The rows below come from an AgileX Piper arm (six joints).
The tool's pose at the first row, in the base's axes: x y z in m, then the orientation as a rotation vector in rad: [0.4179, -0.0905, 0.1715, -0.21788, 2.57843, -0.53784]
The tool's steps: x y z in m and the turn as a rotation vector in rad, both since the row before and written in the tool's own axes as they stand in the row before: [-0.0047, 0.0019, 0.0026, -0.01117, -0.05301, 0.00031]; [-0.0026, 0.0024, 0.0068, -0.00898, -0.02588, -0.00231]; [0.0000, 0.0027, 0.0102, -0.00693, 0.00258, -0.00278]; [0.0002, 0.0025, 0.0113, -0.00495, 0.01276, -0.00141]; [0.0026, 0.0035, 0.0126, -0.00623, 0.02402, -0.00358]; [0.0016, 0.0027, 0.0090, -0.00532, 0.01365, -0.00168]
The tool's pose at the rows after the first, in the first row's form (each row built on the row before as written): [0.4232, -0.0885, 0.1707, -0.23246, 2.53059, -0.51089]; [0.4289, -0.0877, 0.1657, -0.24382, 2.50823, -0.49442]; [0.4345, -0.0882, 0.1568, -0.24952, 2.51282, -0.48753]; [0.4405, -0.0892, 0.1470, -0.25084, 2.52670, -0.48498]; [0.4450, -0.0903, 0.1345, -0.25335, 2.55189, -0.48434]; [0.4482, -0.0909, 0.1255, -0.25497, 2.56675, -0.48155]
